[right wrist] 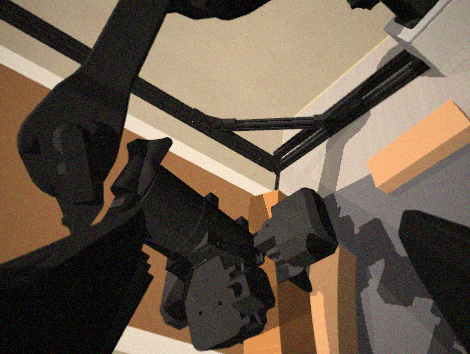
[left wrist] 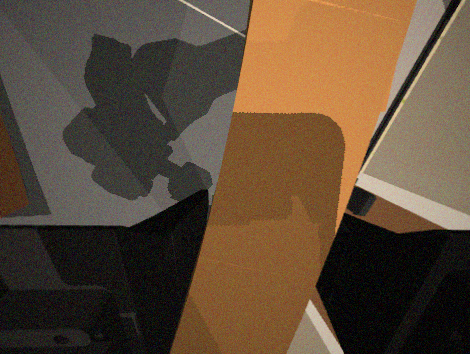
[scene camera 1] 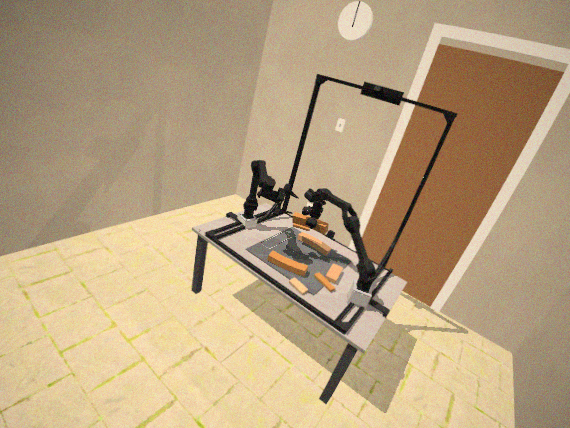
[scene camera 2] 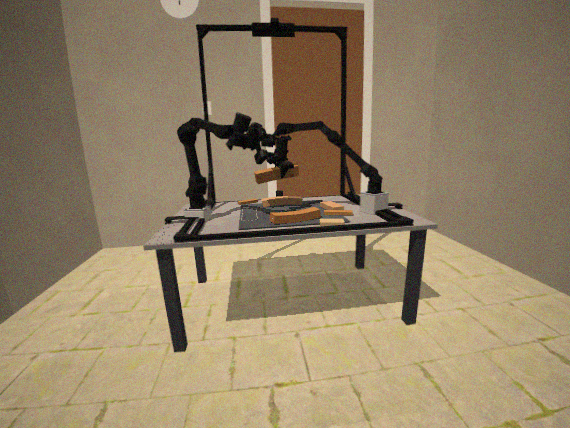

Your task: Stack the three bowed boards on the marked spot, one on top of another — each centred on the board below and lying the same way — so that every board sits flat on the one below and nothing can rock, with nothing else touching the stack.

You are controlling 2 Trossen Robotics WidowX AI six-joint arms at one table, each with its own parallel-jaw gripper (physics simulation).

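Frame: origin at the left arm's base, x ahead, y left, z up, level; metres.
Seen in the pictures: left gripper, fingertip midpoint: (right wrist: 290,297) (left wrist: 247,197) (scene camera 2: 280,176); right gripper, fingertip midpoint: (right wrist: 271,221) (scene camera 1: 295,205) (scene camera 2: 272,145); left arm's base at its link origin: (right wrist: 419,7) (scene camera 1: 362,287) (scene camera 2: 374,192); right arm's base at its link origin: (scene camera 1: 247,216) (scene camera 2: 197,207).
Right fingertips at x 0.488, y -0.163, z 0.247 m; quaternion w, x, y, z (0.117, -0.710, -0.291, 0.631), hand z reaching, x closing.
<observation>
Pixels of each thing's top centre, then the offset from my right fingertips to it. "*": a spot on its surface instead. Level surfaces: height alone.
- orange bowed board at its top centre: (left wrist: 312,277) (right wrist: 243,287) (scene camera 2: 277,164) (scene camera 1: 312,216) dx -0.095, dy -0.150, dz -0.098 m
- dark mat at its surface level: dz -0.341 m
- marked outline at a spot on its surface: (scene camera 2: 249,213) (scene camera 1: 277,239) * dx +0.076, dy -0.154, dz -0.341 m
- more piece at its top centre: (scene camera 2: 247,200) dx -0.021, dy -0.438, dz -0.331 m
- black frame at a spot on its surface: (scene camera 2: 204,110) * dx +0.172, dy -0.565, dz +0.221 m
My left gripper (scene camera 1: 312,216) (scene camera 2: 284,166) (left wrist: 247,197) is shut across the width of one orange bowed board (scene camera 1: 306,222) (scene camera 2: 276,174) (left wrist: 311,70) (right wrist: 328,277) and holds it high above the back of the table, slightly tilted. Two more bowed boards lie on the dark mat (scene camera 1: 261,251) (scene camera 2: 254,222): one at the front (scene camera 1: 287,263) (scene camera 2: 295,215) and one behind it (scene camera 1: 314,243) (scene camera 2: 282,201). A marked outline (scene camera 1: 274,240) (scene camera 2: 249,213) shows at the mat's left part. My right gripper (scene camera 1: 287,196) (scene camera 2: 262,149) is open and empty, in the air close beside the left gripper.
Several small flat orange pieces (scene camera 1: 334,273) (scene camera 1: 324,281) (scene camera 1: 299,285) (scene camera 2: 338,212) lie at the mat's right end, and one more piece (scene camera 2: 248,201) lies at the back left. A black frame (scene camera 1: 304,140) (scene camera 2: 203,110) stands over the table's rear edge.
</observation>
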